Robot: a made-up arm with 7 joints.
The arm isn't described. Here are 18 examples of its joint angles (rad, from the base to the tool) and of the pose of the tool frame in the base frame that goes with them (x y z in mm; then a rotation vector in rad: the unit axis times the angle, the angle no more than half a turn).
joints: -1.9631 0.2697 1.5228 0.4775 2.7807 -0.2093 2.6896
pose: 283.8 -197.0 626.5 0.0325 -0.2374 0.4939
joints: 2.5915 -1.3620 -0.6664 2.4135 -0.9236 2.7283 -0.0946
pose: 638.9 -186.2 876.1 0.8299 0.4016 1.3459
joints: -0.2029 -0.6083 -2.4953 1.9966 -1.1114 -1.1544 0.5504
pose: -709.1 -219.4 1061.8 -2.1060 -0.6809 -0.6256
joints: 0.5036 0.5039 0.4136 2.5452 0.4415 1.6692 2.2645
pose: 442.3 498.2 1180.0 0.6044 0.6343 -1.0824
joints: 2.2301 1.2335 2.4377 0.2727 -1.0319 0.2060 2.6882
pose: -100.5 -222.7 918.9 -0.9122 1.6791 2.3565
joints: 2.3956 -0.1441 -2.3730 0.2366 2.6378 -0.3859 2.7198
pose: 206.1 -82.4 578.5 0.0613 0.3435 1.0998
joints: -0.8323 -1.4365 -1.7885 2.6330 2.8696 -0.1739 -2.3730
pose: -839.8 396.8 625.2 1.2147 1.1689 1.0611
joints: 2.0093 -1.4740 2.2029 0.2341 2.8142 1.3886 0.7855
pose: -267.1 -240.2 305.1 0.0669 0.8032 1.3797
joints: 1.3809 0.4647 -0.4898 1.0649 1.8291 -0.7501 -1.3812
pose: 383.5 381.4 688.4 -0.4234 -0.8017 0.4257
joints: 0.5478 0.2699 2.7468 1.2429 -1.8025 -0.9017 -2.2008
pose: -390.8 -181.1 1150.0 -0.2272 1.7221 1.4712
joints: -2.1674 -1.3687 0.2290 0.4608 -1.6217 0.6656 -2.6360
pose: 37.6 -138.0 1008.3 0.9429 2.0108 1.0660
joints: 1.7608 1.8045 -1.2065 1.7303 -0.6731 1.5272 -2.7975
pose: 434.5 588.2 372.5 0.4467 -2.4833 -0.7934
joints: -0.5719 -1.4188 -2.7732 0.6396 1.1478 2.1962 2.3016
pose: -346.4 -130.9 318.8 -2.5387 -1.1818 -0.7597
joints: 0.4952 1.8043 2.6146 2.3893 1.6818 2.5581 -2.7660
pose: 723.4 372.2 742.6 -0.5699 1.7485 1.6410
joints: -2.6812 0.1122 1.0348 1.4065 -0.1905 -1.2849 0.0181
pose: -75.6 -572.2 1183.9 -1.9902 -1.6284 -0.3754
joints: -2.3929 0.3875 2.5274 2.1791 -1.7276 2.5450 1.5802
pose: 109.2 -284.0 1340.1 -0.7542 -0.6333 -2.4945
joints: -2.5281 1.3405 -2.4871 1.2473 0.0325 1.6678 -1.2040
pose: -336.9 96.3 1087.9 -1.0359 -0.6756 2.1814
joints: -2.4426 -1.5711 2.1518 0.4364 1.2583 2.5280 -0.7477
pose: 234.3 -38.6 334.6 1.2513 1.0148 -1.2738
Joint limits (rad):
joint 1: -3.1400..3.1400
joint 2: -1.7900..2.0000
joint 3: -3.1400..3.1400
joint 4: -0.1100..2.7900
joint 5: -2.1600..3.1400
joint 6: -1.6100..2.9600
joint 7: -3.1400..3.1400
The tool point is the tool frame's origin. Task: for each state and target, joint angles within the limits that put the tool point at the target. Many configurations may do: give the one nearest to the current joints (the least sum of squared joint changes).
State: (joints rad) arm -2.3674 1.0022 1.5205 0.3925 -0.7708 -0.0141 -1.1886
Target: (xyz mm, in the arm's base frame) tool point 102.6 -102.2 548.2
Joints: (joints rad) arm -2.3420 1.0389 1.4104 -0.1100 -0.5306 0.5959 -1.0482
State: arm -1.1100 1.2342 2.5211 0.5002 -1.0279 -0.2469 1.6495
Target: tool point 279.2 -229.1 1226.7
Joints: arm -1.2414 1.4579 2.6357 1.0709 -0.9301 -0.3154 1.6724
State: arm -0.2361 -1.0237 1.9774 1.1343 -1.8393 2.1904 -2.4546
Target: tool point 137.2 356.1 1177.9
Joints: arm -0.4502 -0.6290 1.1505 1.2759 -1.7737 2.2960 -2.4647
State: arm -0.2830 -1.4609 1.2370 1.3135 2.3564 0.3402 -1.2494
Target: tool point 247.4 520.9 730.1
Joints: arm -0.7772 -1.4080 1.3179 0.9869 2.3527 0.3133 -1.2639
